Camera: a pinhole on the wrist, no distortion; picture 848 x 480 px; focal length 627.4 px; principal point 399.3 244.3 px. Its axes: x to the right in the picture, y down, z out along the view. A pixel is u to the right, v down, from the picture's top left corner.
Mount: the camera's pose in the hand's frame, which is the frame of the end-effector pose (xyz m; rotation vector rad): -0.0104 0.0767 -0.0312 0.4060 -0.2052 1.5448
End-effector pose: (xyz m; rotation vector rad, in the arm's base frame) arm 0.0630 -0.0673 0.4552 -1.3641 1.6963 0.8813
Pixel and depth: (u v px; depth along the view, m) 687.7 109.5 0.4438
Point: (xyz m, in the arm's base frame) 0.0105 0.2727 0.1280
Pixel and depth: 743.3 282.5 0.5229
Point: -0.0006 0.4366 0.1759
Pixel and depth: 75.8 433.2 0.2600
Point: 0.2394 0.0772 0.4240
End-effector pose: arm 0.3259 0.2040 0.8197 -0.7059 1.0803 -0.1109
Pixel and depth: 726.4 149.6 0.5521
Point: 0.8446 0.5193 0.7866
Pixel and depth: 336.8 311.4 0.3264
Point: 0.5603 0.2685 0.9409
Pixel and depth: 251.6 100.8 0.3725
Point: 0.6422 0.1693 0.8858
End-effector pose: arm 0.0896 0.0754 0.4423 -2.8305 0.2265 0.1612
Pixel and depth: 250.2 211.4 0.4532
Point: 0.1586 0.3518 0.1648
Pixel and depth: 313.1 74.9 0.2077
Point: 0.1509 0.1338 0.3062
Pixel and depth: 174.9 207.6 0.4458
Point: 0.1687 0.3862 0.2028
